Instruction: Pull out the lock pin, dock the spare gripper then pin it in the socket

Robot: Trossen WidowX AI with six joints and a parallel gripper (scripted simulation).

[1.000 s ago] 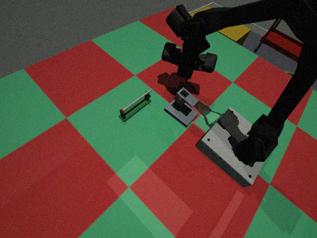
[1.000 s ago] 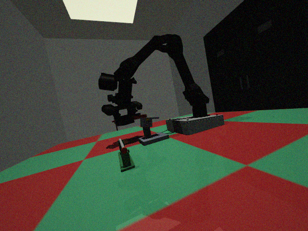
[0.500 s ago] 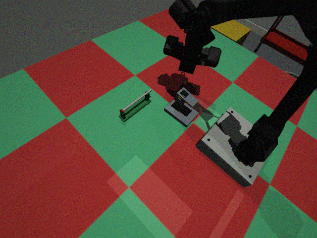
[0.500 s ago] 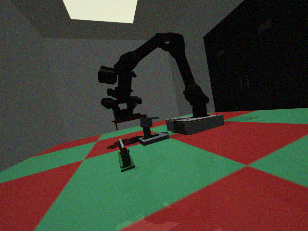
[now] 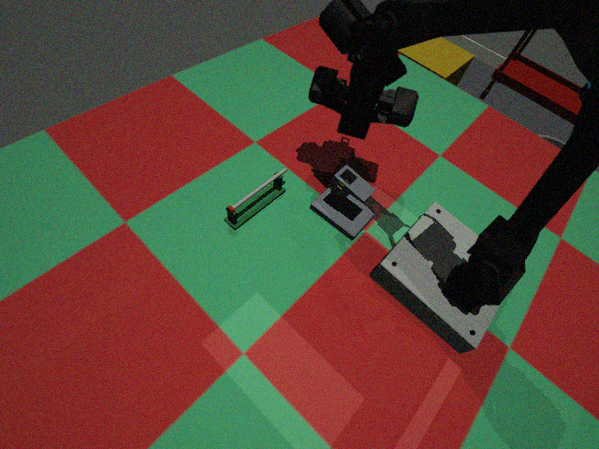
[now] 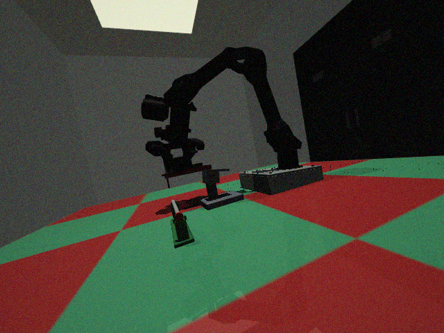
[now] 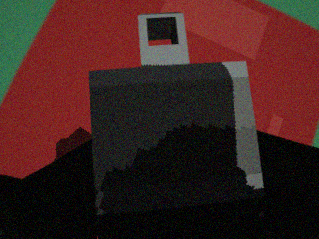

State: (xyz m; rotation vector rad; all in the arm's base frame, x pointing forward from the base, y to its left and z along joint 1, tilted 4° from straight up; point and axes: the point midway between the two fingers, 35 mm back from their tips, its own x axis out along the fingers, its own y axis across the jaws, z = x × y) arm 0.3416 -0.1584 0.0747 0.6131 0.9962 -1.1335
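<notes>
My gripper tip is 70 mm past the socket, 140 mm to the right of it and 70 mm above it. From my gripper tip the other things lie so: spare gripper: 20 mm above; then narrow green rack: 60 mm ahead, 240 mm to the left, 90 mm below.
</notes>
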